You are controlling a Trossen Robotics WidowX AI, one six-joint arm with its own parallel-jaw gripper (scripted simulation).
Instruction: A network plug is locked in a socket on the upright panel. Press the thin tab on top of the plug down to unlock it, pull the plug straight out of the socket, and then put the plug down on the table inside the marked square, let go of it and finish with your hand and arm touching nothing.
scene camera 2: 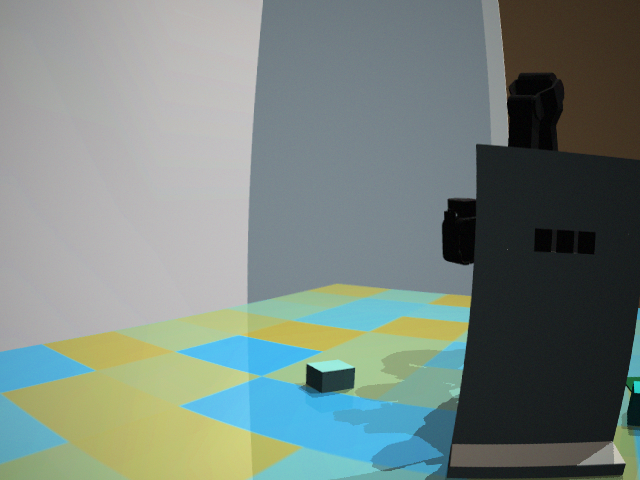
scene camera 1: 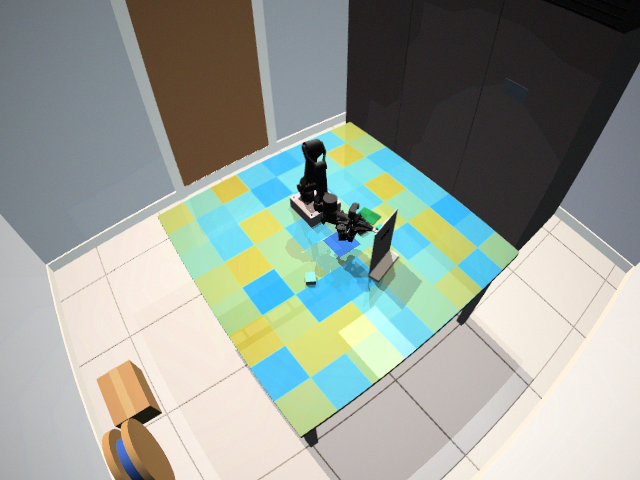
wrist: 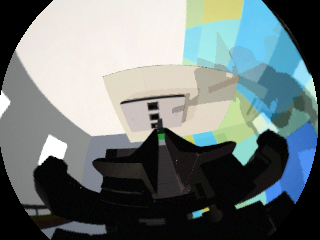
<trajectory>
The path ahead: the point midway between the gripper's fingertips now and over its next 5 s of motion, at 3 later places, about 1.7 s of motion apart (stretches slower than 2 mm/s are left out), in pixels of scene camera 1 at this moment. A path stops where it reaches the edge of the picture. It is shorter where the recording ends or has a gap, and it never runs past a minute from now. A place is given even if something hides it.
My gripper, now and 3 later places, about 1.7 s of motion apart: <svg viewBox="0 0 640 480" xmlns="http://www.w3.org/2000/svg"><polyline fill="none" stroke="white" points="373,229 365,225 365,226 343,233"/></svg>
</trajectory>
